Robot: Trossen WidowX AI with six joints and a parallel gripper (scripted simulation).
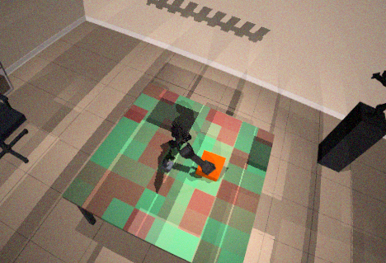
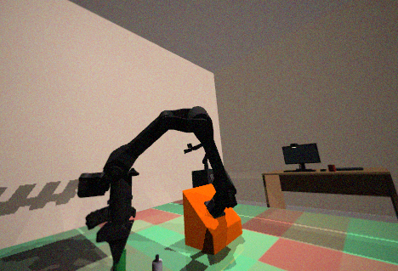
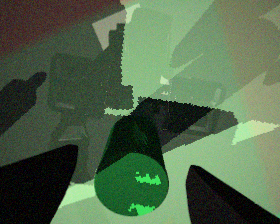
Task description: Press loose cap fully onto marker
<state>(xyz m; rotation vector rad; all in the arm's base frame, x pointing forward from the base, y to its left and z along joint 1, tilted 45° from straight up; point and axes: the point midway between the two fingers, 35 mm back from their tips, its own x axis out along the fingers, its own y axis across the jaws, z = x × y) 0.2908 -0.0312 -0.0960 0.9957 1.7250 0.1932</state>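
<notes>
Right now my gripper tip is 10 mm above the green cap.
</notes>
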